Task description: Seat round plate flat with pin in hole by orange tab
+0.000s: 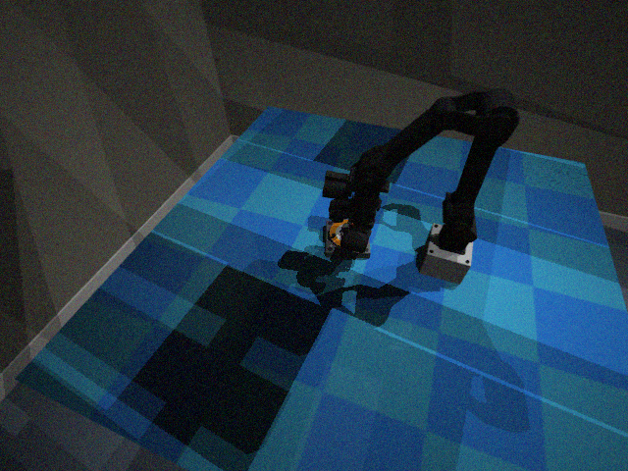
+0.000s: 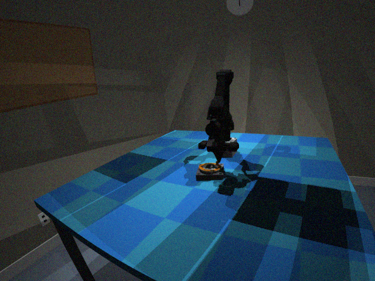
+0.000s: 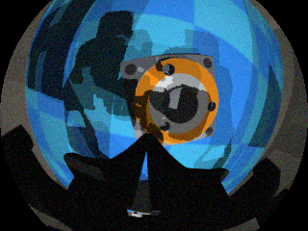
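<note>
The round plate is 2 cm to the right of my gripper tip, 2 cm ahead of it and 1 cm below it. From my gripper tip the other things lie so: base: 4 cm ahead, 3 cm to the right, 2 cm below.
</note>
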